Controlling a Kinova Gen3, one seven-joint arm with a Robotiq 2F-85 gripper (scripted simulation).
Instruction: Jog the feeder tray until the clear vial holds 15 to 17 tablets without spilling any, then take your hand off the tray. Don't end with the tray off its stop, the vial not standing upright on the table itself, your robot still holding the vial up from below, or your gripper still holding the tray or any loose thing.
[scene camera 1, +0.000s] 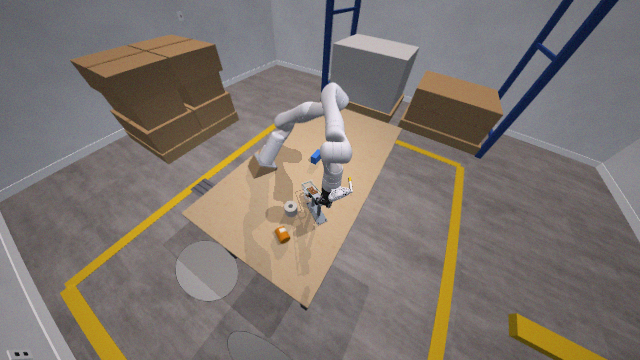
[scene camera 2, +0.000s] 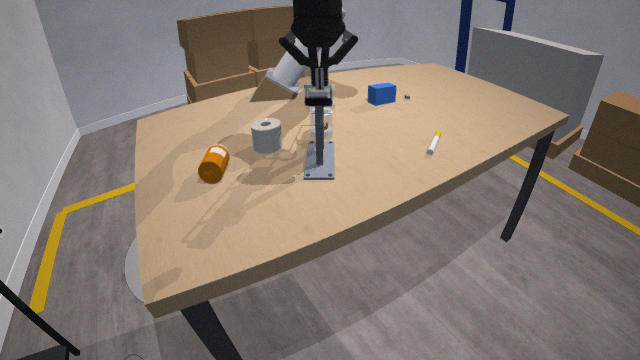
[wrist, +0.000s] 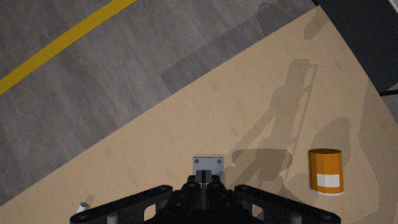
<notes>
In view: the gripper (scene camera 2: 320, 88) and an orange pill bottle (scene camera 2: 211, 170).
The orange pill bottle shows as well in the wrist view (wrist: 325, 165). The gripper also shows in the wrist view (wrist: 203, 180).
</notes>
